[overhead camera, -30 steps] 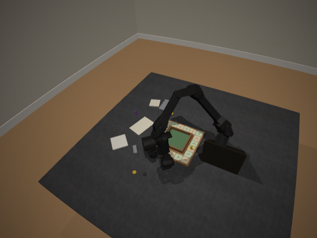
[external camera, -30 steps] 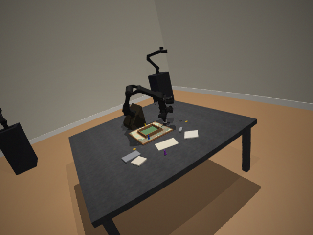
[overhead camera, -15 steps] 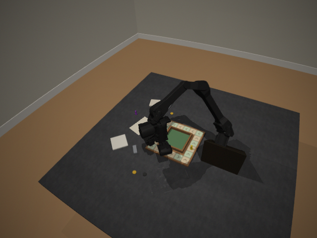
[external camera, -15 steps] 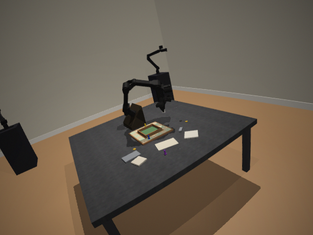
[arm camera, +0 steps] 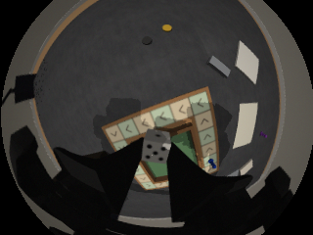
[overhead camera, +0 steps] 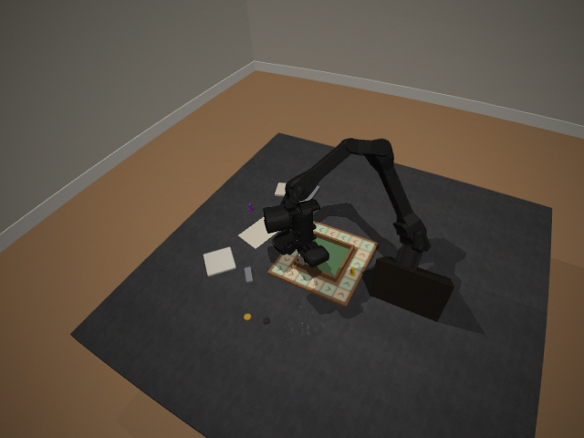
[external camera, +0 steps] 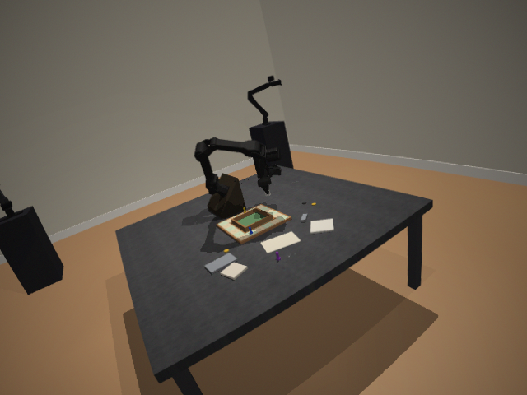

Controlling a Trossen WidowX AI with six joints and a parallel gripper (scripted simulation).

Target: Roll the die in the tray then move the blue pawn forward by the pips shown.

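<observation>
Now: gripper tip 90 mm short of the blue pawn, 190 mm to the left of it and 100 mm above it. The rest, counted from my gripper tip: white die right at my gripper tip; then green tray 20 mm behind, 110 mm to the right, 120 mm below; then yellow pawn 130 mm behind, 90 mm to the right, 100 mm below.
</observation>
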